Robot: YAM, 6 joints.
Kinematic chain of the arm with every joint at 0, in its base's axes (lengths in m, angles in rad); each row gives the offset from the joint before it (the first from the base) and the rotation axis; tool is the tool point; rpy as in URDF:
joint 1: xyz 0 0 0.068 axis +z
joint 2: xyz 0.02 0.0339 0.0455 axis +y
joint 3: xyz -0.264 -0.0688 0 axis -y
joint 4: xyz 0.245 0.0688 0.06 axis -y
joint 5: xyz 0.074 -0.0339 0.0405 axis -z
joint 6: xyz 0.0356 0 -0.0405 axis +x
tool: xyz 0 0 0 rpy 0 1.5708 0
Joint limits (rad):
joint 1: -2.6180..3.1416
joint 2: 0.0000..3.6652
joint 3: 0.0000..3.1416
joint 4: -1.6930..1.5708
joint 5: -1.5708..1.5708
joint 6: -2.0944..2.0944
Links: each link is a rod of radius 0.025 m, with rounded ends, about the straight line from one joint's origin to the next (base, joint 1, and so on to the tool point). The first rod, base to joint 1, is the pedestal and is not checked.
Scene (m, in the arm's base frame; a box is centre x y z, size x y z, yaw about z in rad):
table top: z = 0
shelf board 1: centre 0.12 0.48 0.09 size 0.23 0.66 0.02 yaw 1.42
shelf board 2: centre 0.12 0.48 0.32 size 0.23 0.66 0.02 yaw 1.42
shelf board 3: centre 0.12 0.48 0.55 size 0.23 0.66 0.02 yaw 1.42
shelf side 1: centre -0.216 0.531 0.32 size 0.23 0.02 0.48 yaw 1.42
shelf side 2: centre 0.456 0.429 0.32 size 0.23 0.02 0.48 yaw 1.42
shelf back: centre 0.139 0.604 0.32 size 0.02 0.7 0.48 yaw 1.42
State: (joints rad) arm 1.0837 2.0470 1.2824 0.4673 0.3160 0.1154
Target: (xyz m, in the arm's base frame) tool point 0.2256 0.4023 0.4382
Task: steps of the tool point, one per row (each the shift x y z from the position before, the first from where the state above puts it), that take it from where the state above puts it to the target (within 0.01 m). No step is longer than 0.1 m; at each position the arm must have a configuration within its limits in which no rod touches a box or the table.
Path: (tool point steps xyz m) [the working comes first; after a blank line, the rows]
Joints at the target: 1.0815 1.9311 1.8159 0.5568 0.2865 0.1154
Straight joint move there: touches shelf board 2.

1: -0.0010 -0.0585 0.0090
2: -0.0092 -0.0592 0.0000
3: -0.0164 -0.0576 -0.0090
4: 0.0148 0.0297 0.0783
5: 0.0018 0.0143 0.0843
6: -0.0108 -0.0026 0.0854
7: 0.0144 0.0659 0.0078
8: 0.0058 0.0668 -0.0078

